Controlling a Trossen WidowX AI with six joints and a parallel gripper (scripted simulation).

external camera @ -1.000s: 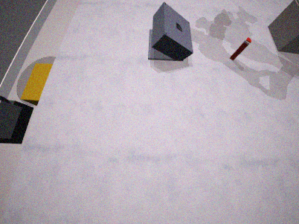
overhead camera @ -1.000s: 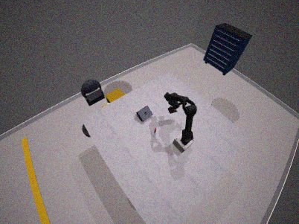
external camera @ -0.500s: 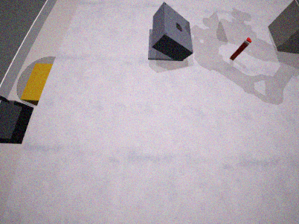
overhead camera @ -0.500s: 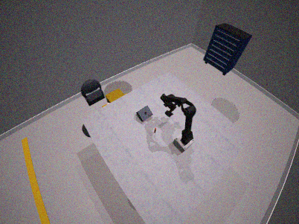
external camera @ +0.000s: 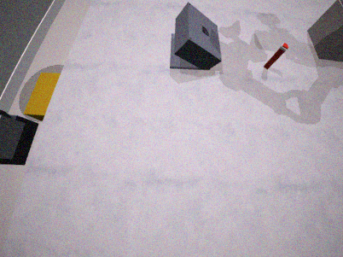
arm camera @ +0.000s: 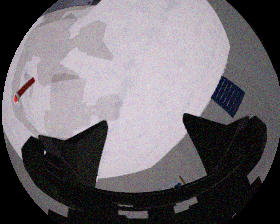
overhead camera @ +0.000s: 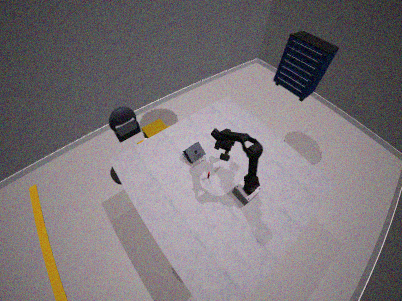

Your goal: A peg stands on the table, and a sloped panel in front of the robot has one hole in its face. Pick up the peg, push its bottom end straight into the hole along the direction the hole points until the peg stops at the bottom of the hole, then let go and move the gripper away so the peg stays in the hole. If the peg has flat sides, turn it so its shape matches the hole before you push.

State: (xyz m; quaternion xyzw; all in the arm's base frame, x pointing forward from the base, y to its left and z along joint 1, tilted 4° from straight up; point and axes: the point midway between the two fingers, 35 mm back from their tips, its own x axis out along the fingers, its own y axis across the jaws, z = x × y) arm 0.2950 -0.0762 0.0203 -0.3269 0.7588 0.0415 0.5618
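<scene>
The red peg is 22 cm to the left of my gripper tip, 6 cm below it and 3 cm behind it. The rest, counted from my gripper tip: grey sloped panel 20 cm to the left, 18 cm ahead, 8 cm below.
</scene>
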